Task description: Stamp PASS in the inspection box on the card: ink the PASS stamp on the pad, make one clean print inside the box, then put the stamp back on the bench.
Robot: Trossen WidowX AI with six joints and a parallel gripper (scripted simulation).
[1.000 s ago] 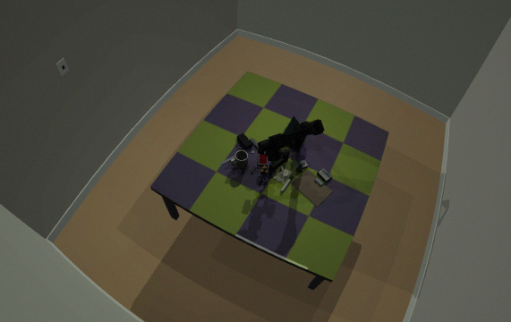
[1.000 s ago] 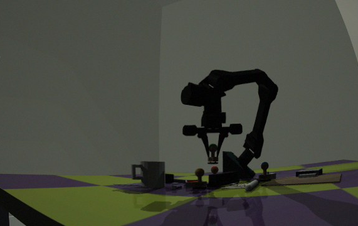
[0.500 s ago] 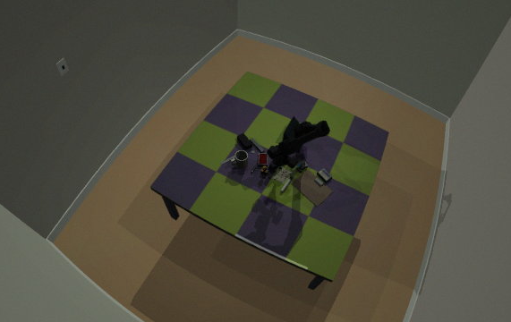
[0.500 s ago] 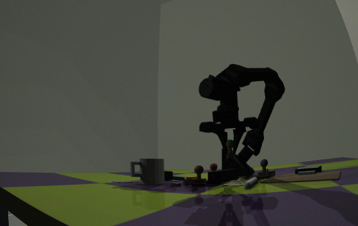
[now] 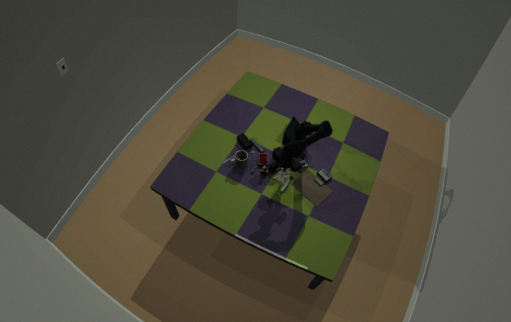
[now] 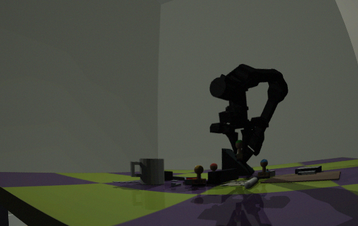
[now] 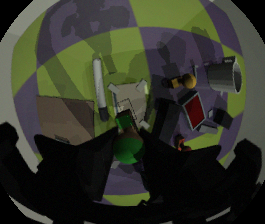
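Now: the grey printed sheet 1 cm ahead of my gripper tip and 9 cm below it. Round my gripper tip: grey pen (4 cm ahead, 5 cm to the left, 8 cm below); then blue-knobbed stamp (8 cm behind, 7 cm to the left, 7 cm below); then green-knobbed stamp (right at my gripper tip).
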